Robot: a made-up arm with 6 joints. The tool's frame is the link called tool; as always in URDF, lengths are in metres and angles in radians. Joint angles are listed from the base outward. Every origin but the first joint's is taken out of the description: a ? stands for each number. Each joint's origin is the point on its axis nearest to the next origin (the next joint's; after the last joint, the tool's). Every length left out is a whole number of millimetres.
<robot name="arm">
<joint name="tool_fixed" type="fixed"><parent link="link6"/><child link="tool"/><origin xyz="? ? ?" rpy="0 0 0.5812"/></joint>
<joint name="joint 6" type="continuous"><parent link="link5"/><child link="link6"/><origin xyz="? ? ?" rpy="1.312 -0.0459 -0.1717"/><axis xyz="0 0 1"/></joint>
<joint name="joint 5" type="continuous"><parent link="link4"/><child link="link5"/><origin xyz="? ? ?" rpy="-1.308 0.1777 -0.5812"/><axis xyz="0 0 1"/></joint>
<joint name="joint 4" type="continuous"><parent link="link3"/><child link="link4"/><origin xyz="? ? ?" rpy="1.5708 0 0.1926"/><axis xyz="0 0 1"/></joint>
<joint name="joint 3" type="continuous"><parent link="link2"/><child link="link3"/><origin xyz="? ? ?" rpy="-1.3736 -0.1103 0.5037"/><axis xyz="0 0 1"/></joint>
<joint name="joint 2" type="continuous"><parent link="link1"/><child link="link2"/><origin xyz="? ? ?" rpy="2.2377 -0.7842 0.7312"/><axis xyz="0 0 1"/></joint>
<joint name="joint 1" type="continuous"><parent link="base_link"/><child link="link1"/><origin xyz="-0.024 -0.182 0.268" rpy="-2.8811 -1.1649 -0.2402"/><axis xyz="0 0 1"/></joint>
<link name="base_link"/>
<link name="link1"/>
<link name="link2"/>
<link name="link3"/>
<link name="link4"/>
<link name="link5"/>
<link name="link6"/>
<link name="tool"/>
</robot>
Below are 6 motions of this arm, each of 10 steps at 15 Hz.
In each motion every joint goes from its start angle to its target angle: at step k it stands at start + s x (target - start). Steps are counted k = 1, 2, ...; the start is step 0. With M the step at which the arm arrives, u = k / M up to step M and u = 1 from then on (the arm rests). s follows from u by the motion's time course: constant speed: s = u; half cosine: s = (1 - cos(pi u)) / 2; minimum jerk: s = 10 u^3 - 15 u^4 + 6 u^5.
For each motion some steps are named. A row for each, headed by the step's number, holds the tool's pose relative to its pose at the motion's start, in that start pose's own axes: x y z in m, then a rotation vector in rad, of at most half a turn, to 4 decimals.
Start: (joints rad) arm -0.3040 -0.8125 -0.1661 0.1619 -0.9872 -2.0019
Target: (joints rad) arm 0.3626 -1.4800 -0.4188 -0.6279 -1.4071 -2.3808
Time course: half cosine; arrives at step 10
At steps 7, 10:
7: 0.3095 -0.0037 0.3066 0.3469 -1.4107 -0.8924
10: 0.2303 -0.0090 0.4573 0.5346 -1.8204 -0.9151

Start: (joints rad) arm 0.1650 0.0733 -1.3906 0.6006 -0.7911 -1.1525
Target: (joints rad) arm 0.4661 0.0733 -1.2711 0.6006 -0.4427 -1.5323
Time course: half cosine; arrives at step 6
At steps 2, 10:
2: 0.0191 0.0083 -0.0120 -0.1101 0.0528 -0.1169
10: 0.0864 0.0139 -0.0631 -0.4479 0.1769 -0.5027

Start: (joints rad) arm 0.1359 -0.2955 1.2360 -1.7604 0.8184 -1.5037
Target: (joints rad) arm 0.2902 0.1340 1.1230 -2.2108 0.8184 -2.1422
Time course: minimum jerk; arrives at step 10
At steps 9, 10:
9: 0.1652 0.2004 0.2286 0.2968 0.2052 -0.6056
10: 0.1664 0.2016 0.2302 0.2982 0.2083 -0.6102

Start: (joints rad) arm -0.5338 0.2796 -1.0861 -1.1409 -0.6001 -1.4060
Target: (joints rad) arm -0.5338 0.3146 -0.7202 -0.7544 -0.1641 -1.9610
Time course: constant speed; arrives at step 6
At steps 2, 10:
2: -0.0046 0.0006 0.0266 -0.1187 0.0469 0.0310
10: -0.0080 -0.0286 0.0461 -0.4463 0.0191 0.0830

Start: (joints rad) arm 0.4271 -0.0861 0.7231 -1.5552 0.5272 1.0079
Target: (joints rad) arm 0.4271 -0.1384 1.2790 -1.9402 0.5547 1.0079
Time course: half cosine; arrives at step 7
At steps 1, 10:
1: -0.0008 0.0116 0.0113 -0.0098 0.0123 -0.0295
10: 0.0683 0.2242 0.1892 -0.2806 0.2224 -0.5579

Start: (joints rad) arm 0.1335 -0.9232 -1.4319 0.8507 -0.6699 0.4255
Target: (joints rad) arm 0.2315 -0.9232 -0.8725 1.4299 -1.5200 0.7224
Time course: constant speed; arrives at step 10
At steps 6, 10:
6: 0.0848 0.0173 0.0182 0.0188 -0.2525 0.1784
10: 0.1959 0.0432 0.0504 0.0270 -0.4375 0.1563

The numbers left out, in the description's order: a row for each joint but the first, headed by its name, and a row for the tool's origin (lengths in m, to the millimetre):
tool: -0.299 0.091 0
joint 6: -0.015 0.174 0
joint 5: 0.162 -0.182 0
joint 4: -0.38 0.066 0
joint 3: -0.144 -0.016 0
joint 2: 0.117 -0.065 0

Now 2 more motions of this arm.
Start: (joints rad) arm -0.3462 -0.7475 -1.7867 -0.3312 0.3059 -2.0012
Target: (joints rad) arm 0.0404 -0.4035 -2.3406 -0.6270 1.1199 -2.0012
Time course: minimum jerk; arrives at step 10
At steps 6, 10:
6: -0.0357 -0.0170 -0.0474 -0.3405 0.4248 -0.0966
10: -0.0573 -0.0191 -0.0445 -0.4407 0.6554 -0.0884

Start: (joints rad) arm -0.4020 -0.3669 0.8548 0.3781 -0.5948 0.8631
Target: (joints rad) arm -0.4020 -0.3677 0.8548 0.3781 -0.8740 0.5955
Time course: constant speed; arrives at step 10
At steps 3, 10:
3: 0.0276 0.0041 -0.0251 -0.0804 -0.0097 -0.1019
10: 0.0978 -0.0056 -0.0854 -0.2649 -0.0574 -0.3381

